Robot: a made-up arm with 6 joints. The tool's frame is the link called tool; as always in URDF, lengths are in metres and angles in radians. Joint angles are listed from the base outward.
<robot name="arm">
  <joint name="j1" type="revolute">
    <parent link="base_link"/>
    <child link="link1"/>
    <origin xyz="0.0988 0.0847 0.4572"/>
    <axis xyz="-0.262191 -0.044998 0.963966"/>
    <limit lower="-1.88" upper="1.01"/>
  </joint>
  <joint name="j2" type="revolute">
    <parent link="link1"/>
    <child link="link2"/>
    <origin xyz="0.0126 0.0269 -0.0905"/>
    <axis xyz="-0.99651 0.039 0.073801"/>
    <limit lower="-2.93" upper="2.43"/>
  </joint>
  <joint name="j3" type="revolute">
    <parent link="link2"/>
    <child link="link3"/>
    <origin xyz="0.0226 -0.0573 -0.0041"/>
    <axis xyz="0 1 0"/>
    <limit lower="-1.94" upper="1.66"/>
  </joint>
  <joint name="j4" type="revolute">
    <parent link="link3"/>
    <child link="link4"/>
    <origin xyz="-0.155 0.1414 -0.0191"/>
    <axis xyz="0 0 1"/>
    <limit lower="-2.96" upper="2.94"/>
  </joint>
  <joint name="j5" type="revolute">
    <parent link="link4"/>
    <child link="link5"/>
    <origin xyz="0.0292 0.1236 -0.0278"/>
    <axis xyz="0 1 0"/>
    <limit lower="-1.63" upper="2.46"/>
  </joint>
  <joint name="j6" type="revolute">
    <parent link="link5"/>
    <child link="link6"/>
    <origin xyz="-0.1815 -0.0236 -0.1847"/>
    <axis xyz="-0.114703 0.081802 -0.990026"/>
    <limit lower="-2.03" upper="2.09"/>
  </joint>
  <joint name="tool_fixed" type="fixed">
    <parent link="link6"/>
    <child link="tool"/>
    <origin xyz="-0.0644 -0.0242 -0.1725" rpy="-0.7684 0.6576 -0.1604"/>
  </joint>
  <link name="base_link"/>
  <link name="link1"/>
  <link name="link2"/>
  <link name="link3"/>
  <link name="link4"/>
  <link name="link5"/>
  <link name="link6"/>
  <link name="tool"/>
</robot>
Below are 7 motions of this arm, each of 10 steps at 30 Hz.
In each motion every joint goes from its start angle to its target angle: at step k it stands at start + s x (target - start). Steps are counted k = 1, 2, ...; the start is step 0. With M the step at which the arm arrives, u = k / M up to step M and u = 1 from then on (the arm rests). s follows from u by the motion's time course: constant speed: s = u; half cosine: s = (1 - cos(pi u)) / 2; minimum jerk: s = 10 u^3 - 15 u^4 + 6 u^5.
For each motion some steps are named. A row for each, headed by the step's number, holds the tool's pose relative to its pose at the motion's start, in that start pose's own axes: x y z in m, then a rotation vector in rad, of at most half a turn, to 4 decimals.
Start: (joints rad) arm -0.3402 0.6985 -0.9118 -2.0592 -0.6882 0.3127
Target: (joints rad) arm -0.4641 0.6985 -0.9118 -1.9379 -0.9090 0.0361
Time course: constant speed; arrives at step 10
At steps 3, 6, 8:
3: 0.0373 0.0002 0.0095 -0.0248 -0.1362 0.0135
6: 0.0734 -0.0009 0.0227 -0.0555 -0.2718 0.0234
8: 0.0967 -0.0024 0.0336 -0.0792 -0.3617 0.0281

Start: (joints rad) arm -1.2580 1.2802 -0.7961 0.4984 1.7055 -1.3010
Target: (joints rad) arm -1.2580 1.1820 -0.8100 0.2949 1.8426 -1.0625
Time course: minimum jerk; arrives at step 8
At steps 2, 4, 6, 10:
2: 0.0022 0.0024 0.0107 0.0254 -0.0120 -0.0145
4: 0.0067 0.0109 0.0522 0.1241 -0.0578 -0.0607
6: 0.0053 0.0188 0.0935 0.2242 -0.1026 -0.0919
10: 0.0039 0.0207 0.1042 0.2503 -0.1140 -0.0976

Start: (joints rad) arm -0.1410 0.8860 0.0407 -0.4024 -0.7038 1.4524
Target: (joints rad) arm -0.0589 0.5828 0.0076 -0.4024 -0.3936 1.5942
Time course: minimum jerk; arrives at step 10
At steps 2, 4, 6, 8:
2: -0.0102 -0.0047 -0.0038 -0.0077 0.0276 -0.0060
4: -0.0568 -0.0273 -0.0175 -0.0463 0.1493 -0.0317
6: -0.1236 -0.0631 -0.0271 -0.1119 0.3150 -0.0646
8: -0.1707 -0.0914 -0.0267 -0.1666 0.4280 -0.0859

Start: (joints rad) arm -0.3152 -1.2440 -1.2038 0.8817 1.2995 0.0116
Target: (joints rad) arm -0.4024 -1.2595 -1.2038 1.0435 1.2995 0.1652
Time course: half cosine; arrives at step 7
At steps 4, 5, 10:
4: 0.0180 -0.0159 -0.0053 0.0053 0.0788 -0.1253
5: 0.0234 -0.0213 -0.0070 0.0077 0.1043 -0.1669
10: 0.0283 -0.0266 -0.0086 0.0102 0.1281 -0.2062

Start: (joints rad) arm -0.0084 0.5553 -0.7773 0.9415 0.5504 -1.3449
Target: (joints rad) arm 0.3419 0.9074 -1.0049 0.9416 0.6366 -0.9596
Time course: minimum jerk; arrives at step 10
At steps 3, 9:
3: -0.0316 0.0188 -0.0387 -0.0293 0.1017 0.0294
9: -0.2257 0.0278 -0.2211 -0.2776 0.6257 0.0672

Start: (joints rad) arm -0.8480 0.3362 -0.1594 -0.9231 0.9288 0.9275
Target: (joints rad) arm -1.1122 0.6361 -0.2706 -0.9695 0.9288 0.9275
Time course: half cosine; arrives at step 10
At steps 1, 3, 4, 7, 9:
1: -0.0004 0.0037 0.0019 0.0081 0.0013 -0.0009
3: -0.0026 0.0303 0.0170 0.0678 0.0106 -0.0091
4: -0.0036 0.0494 0.0294 0.1126 0.0176 -0.0170
7: -0.0021 0.1027 0.0724 0.2507 0.0393 -0.0514
9: 0.0006 0.1206 0.0906 0.3037 0.0477 -0.0692

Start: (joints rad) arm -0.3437 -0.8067 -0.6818 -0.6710 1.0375 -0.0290
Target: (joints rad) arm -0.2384 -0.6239 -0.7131 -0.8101 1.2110 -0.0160
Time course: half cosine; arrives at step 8
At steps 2, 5, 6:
2: -0.0069 -0.0076 -0.0063 -0.0079 0.0274 -0.0018
5: -0.0331 -0.0367 -0.0263 -0.0367 0.1254 -0.0085
6: -0.0411 -0.0455 -0.0312 -0.0451 0.1533 -0.0104

